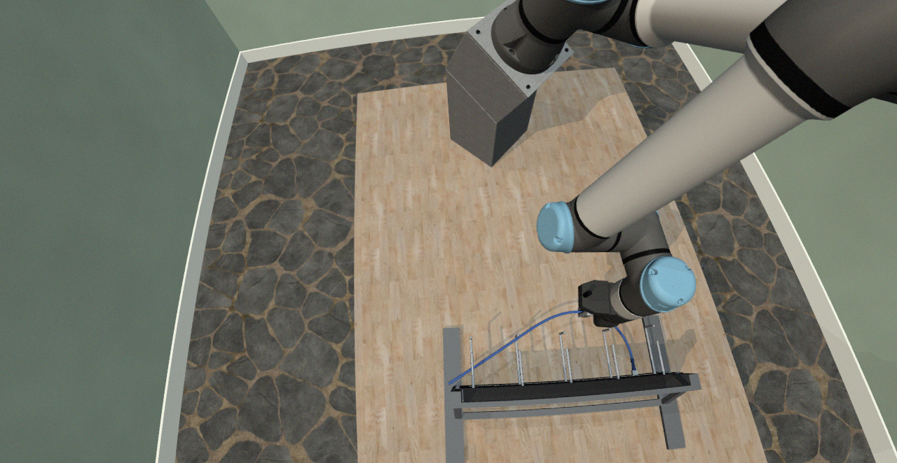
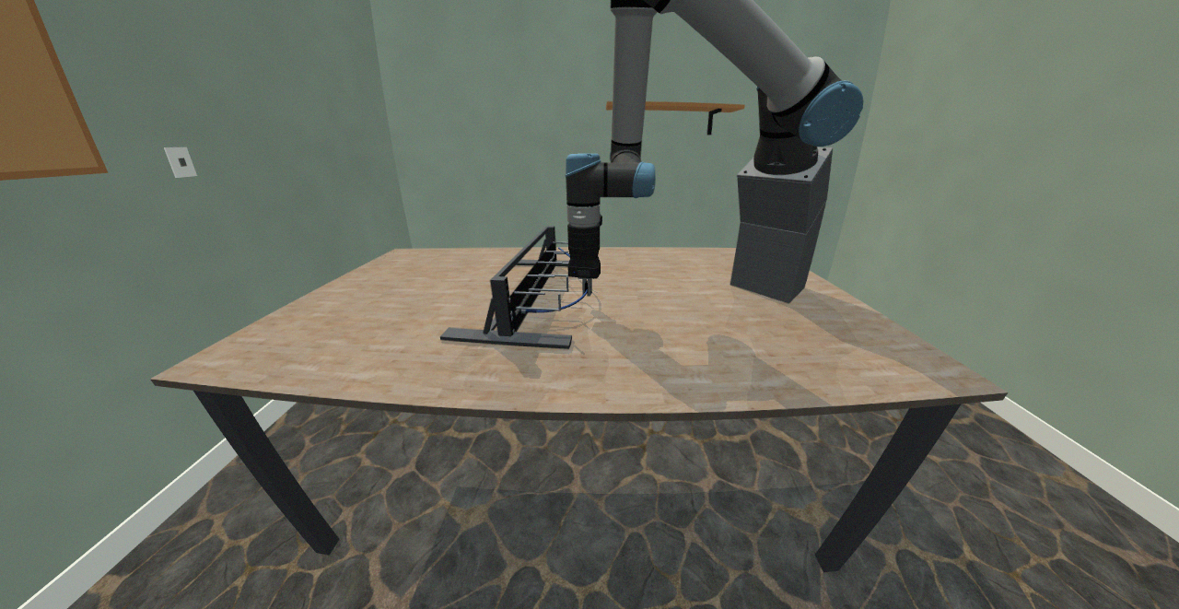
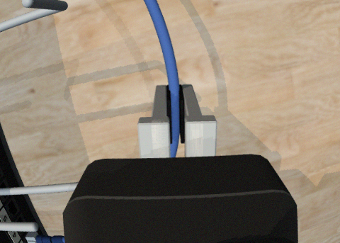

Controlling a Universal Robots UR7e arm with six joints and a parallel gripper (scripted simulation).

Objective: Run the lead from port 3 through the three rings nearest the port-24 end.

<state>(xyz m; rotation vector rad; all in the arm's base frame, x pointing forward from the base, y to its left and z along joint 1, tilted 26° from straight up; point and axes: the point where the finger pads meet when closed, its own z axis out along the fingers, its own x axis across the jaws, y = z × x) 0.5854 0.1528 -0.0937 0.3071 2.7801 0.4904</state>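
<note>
The black patch panel rack is 16 cm ahead of my hand, 7 cm to the right of it and 2 cm above it.
</note>
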